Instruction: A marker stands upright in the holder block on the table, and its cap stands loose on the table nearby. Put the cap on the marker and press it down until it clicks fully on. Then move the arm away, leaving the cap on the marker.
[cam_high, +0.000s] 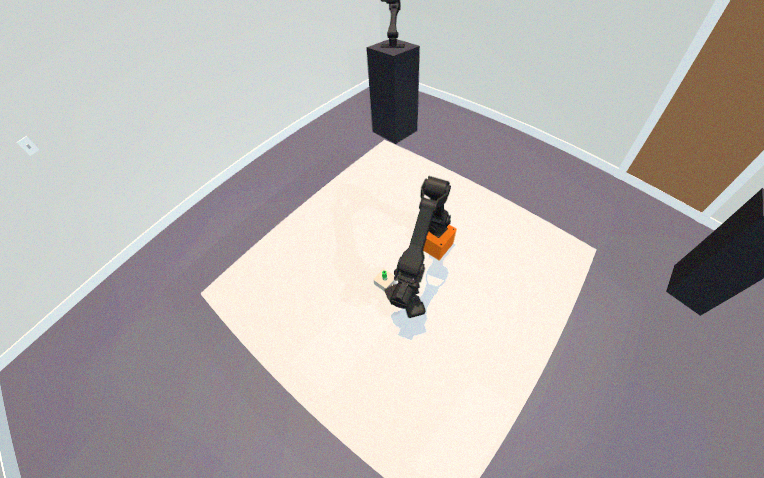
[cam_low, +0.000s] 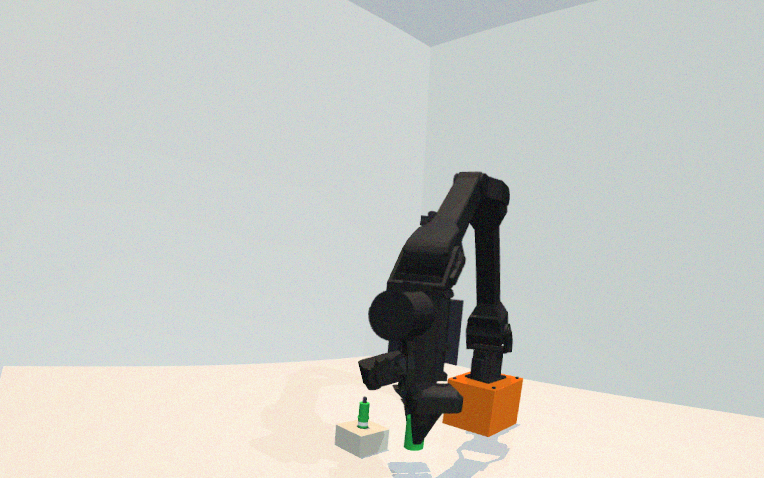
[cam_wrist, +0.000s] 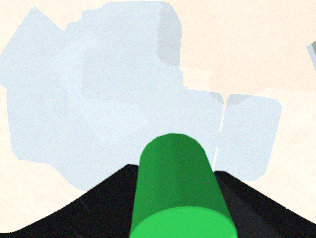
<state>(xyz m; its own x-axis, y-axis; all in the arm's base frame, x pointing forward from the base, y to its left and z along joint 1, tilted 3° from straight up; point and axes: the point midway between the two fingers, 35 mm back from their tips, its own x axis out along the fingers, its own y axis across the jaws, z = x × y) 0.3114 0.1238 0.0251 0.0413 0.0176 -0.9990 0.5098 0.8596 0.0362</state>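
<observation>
Now: the green marker 20 mm behind my gripper tip and 150 mm to the right of it. Round my gripper tip: green cap: 10 mm above; holder block: 20 mm behind, 150 mm to the right, 50 mm below.
</observation>
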